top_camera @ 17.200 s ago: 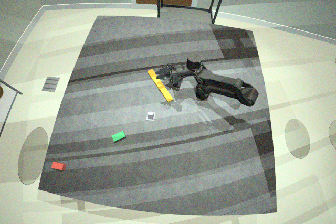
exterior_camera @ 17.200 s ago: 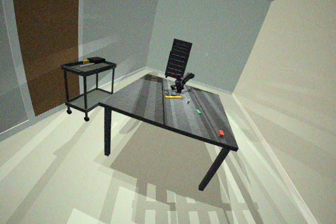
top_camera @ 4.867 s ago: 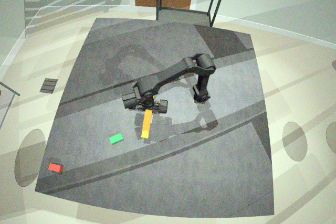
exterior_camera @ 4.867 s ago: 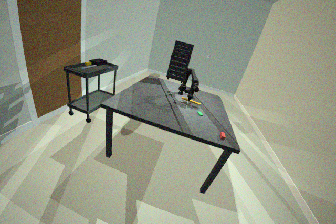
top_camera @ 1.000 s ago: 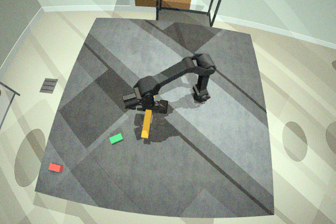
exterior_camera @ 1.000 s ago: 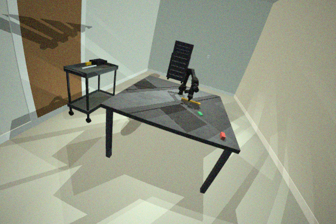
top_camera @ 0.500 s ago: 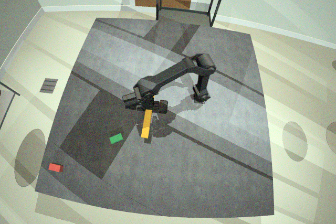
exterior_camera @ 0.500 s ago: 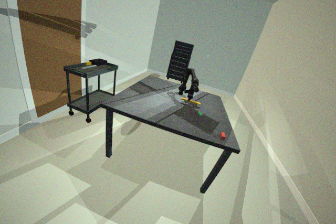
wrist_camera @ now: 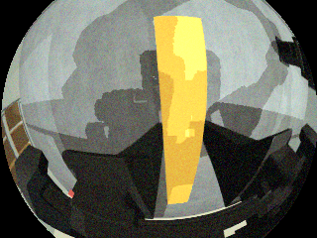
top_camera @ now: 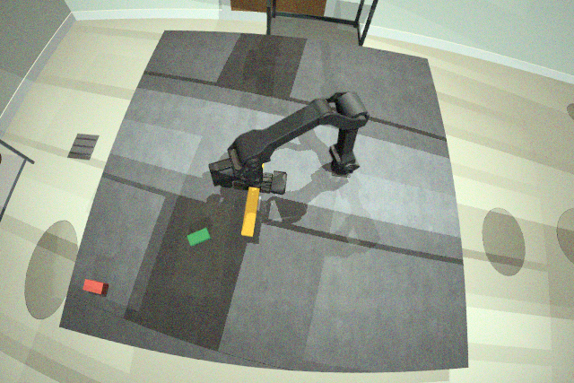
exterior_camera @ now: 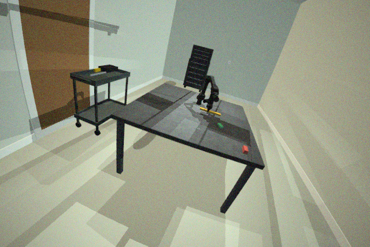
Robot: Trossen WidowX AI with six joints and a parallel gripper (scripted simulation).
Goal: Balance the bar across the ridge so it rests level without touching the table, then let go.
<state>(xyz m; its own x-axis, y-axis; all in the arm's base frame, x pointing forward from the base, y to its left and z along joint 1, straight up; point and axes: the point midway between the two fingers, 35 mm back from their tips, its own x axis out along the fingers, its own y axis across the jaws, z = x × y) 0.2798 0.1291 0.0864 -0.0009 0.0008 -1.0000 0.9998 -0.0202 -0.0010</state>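
My gripper tip is now 30 mm to the right of the bar. The rest, counted from my gripper tip: red block (460 mm ahead, 370 mm to the left, 40 mm below); green block (160 mm to the left, 160 mm ahead, 40 mm below).
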